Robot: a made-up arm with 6 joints. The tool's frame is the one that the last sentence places.
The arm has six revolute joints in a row. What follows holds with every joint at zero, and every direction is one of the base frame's. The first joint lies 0.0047 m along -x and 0.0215 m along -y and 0.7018 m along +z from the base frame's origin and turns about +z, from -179.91 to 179.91 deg. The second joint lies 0.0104 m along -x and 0.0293 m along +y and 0.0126 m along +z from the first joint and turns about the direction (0, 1, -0.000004), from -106.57 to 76.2 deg. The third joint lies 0.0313 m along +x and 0.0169 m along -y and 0.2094 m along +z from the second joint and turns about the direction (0, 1, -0.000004), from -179.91 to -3.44 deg. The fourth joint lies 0.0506 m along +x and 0.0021 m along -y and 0.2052 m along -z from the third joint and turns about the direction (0, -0.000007, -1), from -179.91 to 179.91 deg. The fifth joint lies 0.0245 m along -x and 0.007 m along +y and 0.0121 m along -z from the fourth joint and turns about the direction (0, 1, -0.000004), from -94.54 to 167.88 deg. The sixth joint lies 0.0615 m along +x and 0.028 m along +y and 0.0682 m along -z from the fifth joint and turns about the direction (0, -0.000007, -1), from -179.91 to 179.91 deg. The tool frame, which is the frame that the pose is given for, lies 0.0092 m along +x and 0.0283 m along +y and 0.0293 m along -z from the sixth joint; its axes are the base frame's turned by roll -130.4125, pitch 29.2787 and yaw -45.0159 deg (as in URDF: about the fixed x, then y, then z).
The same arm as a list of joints. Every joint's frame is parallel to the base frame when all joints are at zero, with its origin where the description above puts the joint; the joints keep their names.
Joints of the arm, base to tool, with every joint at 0 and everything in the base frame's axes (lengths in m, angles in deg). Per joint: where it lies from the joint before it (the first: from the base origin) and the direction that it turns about. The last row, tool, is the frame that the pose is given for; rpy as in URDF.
joint 1: offset -0.0047 -0.0215 0.7018 axis 0 0 1
joint 2: offset -0.0104 0.0293 0.0126 axis 0 1 0
joint 3: offset 0.0313 -0.0169 0.2094 axis 0 1 0
joint 4: offset 0.0506 -0.0021 -0.2052 axis 0 0 -1
joint 5: offset -0.0245 0.0070 -0.0121 axis 0 1 0
joint 6: offset 0.0615 0.0280 -0.0682 axis 0 0 -1
tool: offset 0.0092 0.0283 -0.0293 rpy -130.41 29.28 -45.02
Joint limits (deg, base to tool): -179.91..179.91 -106.57..76.20 -179.91..-3.44 -179.91..179.91 -94.54..167.88 -179.91..179.91

